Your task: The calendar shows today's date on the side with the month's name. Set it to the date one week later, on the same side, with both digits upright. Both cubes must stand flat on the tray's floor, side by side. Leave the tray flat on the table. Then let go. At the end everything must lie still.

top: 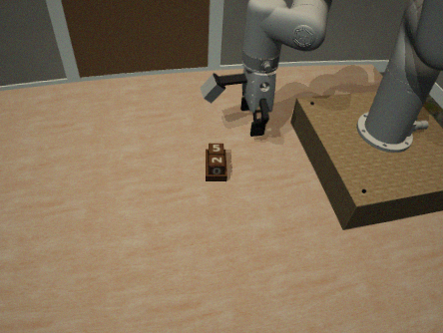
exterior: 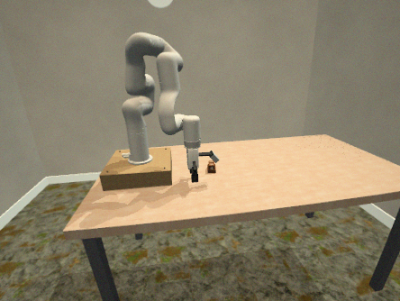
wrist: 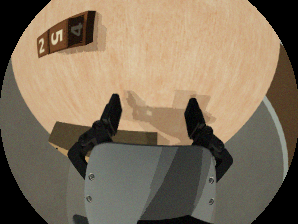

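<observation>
Right now the cube is 130 mm to the left of my hand, 100 mm ahead of it and 10 mm below it. Round my hand: brown tray 110 mm to the left, 100 mm ahead, 20 mm below.
</observation>
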